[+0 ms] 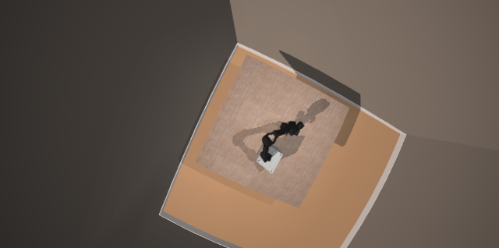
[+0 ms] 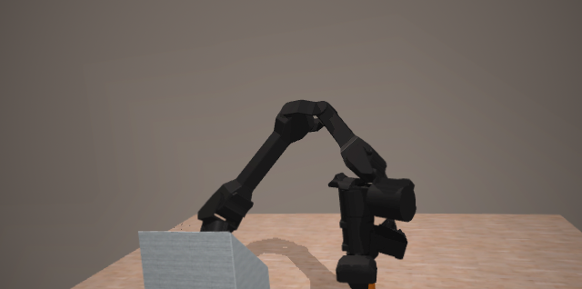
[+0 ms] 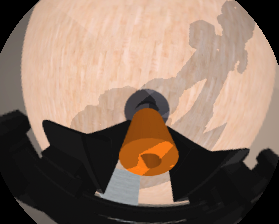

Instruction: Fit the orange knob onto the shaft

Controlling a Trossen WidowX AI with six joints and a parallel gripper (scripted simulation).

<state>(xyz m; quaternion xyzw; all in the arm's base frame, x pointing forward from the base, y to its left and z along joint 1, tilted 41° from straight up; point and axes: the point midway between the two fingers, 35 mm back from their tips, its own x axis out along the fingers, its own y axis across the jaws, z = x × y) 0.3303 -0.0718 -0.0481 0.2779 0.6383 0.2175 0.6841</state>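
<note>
Now: gripper tip 2 cm below the orange knob. Also, from my gripper tip: dark round pedestal (4 cm below).
</note>
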